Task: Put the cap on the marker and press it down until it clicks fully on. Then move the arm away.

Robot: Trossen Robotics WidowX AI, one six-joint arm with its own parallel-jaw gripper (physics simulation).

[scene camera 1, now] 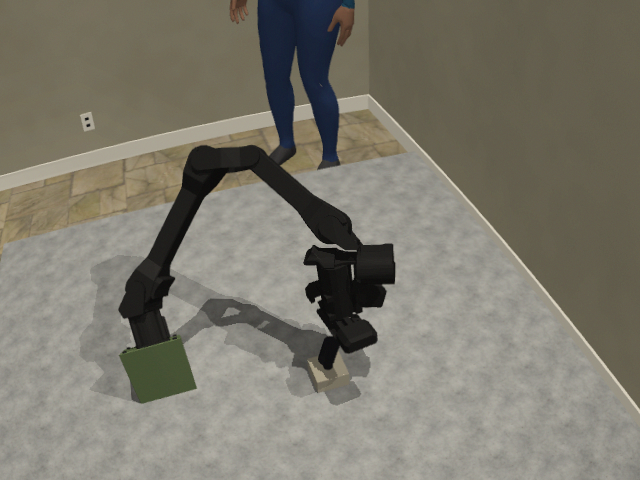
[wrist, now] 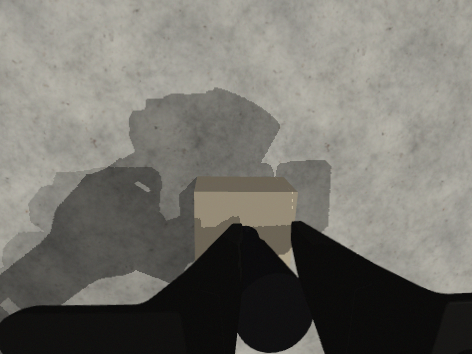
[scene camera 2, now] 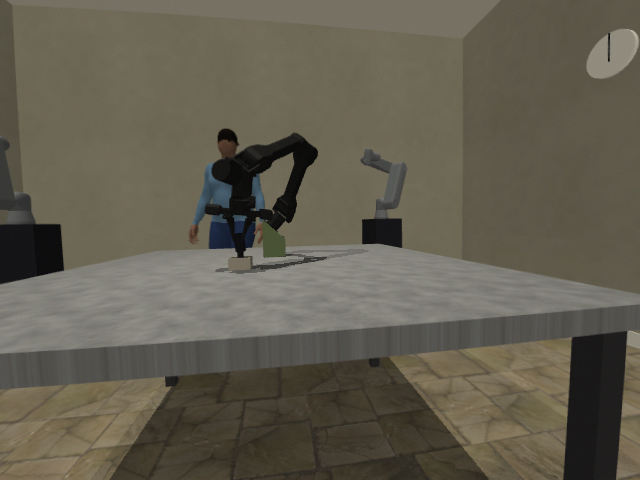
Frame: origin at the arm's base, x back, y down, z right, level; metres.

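Seen in the pictures: gripper, fingertip midpoint: [wrist: 266, 232] [scene camera 2: 237, 241]; arm's base, origin of the base link: [scene camera 1: 152, 344] [scene camera 2: 270, 226].
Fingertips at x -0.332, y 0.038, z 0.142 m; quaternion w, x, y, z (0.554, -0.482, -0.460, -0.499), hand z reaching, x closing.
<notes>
Offsets run from my fingertips to a thing's top centre. Level surfaces: height alone.
A beige block {dx +0.031, dy +0.050, dz -0.007 m} [scene camera 1: 331, 383] [scene camera 2: 239, 264] [wrist: 240, 204] stands on the table. A black cylinder, the marker {dx +0.029, dy -0.025, dz -0.006 m} [scene camera 1: 326, 354] [wrist: 275, 314], stands in the block's top and leans slightly in scene camera 1. Its dark parts look alike, so I cannot tell where the cap ends or whether it is fully on. My gripper [scene camera 2: 240, 250] [wrist: 266, 232] points down over the block. Its two fingers stand on either side of the marker and are shut on it. In the wrist view the left finger hides part of the marker's lower end.
The arm's green base mount [scene camera 1: 159, 370] [scene camera 2: 273, 241] stands on the grey table {dy +0.084 m} [scene camera 1: 439, 413] [scene camera 2: 387, 299], to the left in scene camera 1. A person [scene camera 1: 297, 62] [scene camera 2: 222, 191] stands beyond the table. A grey arm [scene camera 2: 395, 183] stands on a black pedestal at the back.
</notes>
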